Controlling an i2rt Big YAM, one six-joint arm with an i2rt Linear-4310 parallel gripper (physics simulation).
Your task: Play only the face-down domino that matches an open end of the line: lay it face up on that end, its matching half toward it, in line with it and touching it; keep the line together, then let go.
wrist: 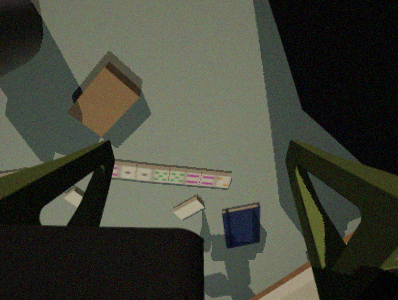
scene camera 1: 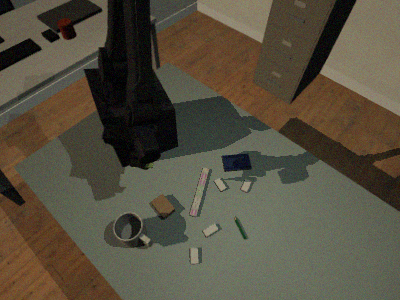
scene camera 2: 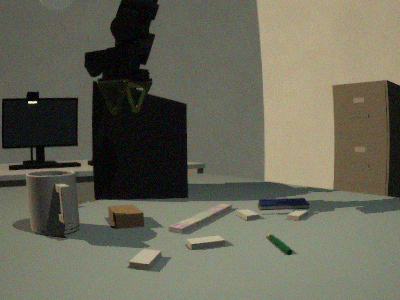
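Note:
The face-up domino line lies straight on the mat; in the wrist view its right end half has orange pips, seemingly two, and its left end is behind a finger. Four separate dominoes lie blank side up: one near the orange end, one near the blue book, one beyond the line's other end, and one nearest scene camera 2. Their pips are hidden. My gripper is open and empty, high above the mat.
A brown block and a mug stand to one side of the line. A blue book lies past the orange end. A green pencil lies beside the dominoes.

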